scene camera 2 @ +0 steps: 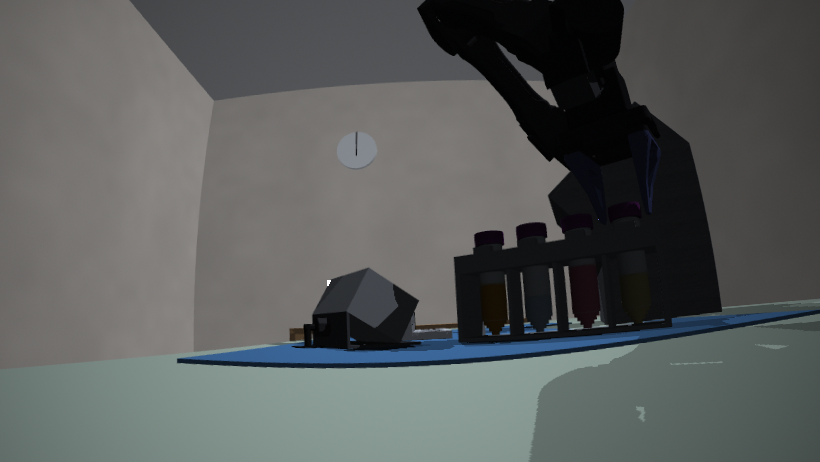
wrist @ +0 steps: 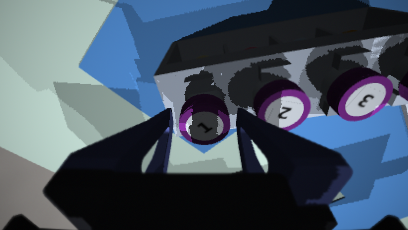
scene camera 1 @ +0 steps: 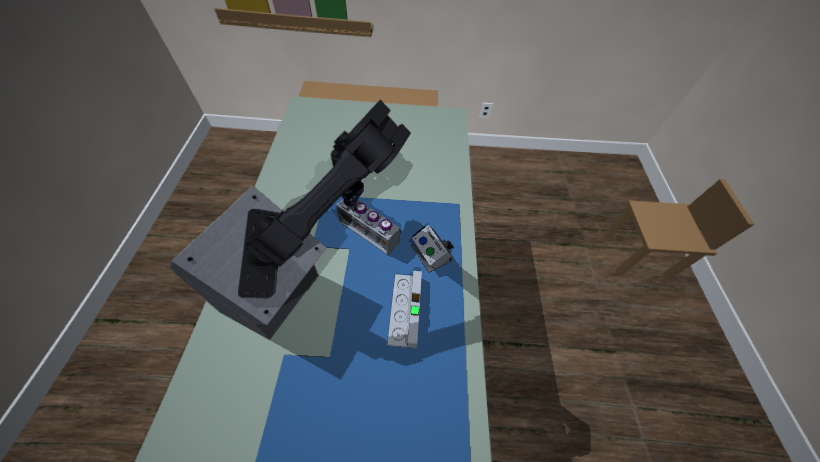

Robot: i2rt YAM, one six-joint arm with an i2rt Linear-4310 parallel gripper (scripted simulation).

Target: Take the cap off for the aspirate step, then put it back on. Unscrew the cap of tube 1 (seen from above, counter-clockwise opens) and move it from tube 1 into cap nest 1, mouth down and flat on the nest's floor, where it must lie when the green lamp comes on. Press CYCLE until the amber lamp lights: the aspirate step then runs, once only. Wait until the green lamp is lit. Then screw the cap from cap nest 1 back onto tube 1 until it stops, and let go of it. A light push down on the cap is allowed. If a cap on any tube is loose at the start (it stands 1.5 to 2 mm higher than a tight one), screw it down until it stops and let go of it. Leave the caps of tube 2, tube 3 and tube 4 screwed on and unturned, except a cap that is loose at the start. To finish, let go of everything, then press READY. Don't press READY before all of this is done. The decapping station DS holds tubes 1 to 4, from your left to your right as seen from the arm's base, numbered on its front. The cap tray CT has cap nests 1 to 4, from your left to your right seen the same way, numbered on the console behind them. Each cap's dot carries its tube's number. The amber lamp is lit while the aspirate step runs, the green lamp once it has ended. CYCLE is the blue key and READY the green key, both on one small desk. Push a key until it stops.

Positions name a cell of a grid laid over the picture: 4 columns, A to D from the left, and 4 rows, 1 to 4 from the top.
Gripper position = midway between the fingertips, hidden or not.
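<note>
There is my gripper (scene camera 2: D2), which I can see, and the same gripper (wrist: C3) is visible in the wrist view too.
</note>
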